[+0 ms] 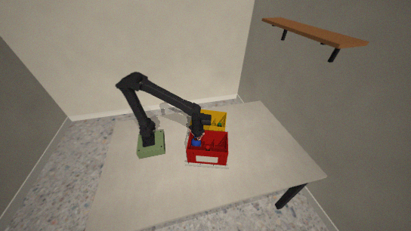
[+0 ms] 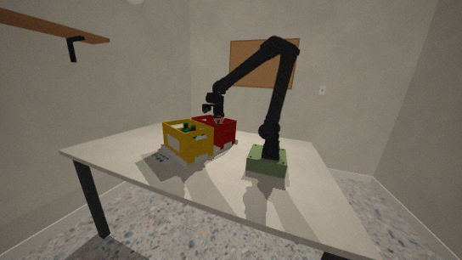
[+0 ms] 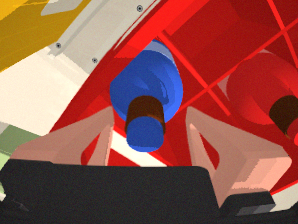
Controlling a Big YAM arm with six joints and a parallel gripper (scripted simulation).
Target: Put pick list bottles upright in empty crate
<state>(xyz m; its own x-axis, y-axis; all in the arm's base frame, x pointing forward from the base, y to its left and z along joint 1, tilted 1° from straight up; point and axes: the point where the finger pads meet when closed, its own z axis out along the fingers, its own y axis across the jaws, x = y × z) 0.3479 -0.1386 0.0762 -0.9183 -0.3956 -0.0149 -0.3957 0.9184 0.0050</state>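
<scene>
Now: hand 60 mm above the blue-label bottle and 10 mm past it. Round my hand: white-labelled bottle: 150 mm to the left, 60 mm below, 40 mm ahead; green-labelled bottle: 120 mm ahead, 110 mm to the left, 60 mm below; red-label bottle: 120 mm to the right, 60 mm below, 50 mm ahead.
</scene>
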